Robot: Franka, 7 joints.
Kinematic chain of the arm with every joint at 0, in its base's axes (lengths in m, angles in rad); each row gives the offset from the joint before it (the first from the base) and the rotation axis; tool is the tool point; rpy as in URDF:
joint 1: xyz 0 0 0.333 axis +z
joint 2: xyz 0 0 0 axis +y
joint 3: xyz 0 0 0.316 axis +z
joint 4: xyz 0.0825 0 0 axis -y
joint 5: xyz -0.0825 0 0.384 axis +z
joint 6: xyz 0 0 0 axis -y
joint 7: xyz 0.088 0 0 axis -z
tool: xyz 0 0 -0.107 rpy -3.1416 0 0
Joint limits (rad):
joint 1: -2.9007..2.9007
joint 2: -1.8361..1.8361
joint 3: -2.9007..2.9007
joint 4: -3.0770..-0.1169
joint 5: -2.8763..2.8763
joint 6: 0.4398..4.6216
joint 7: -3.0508..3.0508
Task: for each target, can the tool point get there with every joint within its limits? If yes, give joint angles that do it. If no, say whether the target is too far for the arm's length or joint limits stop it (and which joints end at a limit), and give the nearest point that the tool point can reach.
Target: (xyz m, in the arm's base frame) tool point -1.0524 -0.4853 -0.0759
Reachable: no: too far | nearest point -0.7347 -0.3388 0.0476 | short by 0.371 m
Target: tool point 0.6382 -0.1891 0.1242
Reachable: yes | joints 0.5670 1.4127 -0.9162 -1.7148 -2.2340 1.5208 2.2730
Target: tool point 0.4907 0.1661 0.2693
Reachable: yes | joints -0.1894 0.2682 0.6781 -2.2776 1.5696 3.1063 -1.2311
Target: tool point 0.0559 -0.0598 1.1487
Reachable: yes | joints 1.7707 -0.6923 -0.1553 -0.9739 -1.7180 2.6729 2.3506
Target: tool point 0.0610 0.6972 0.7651
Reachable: yes | joints 0.8098 1.1128 1.9632 -1.0685 0.5190 2.9432 0.8815
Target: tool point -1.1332 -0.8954 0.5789
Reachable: no: too far | nearest point -0.6636 -0.5243 0.4770 | short by 0.607 m
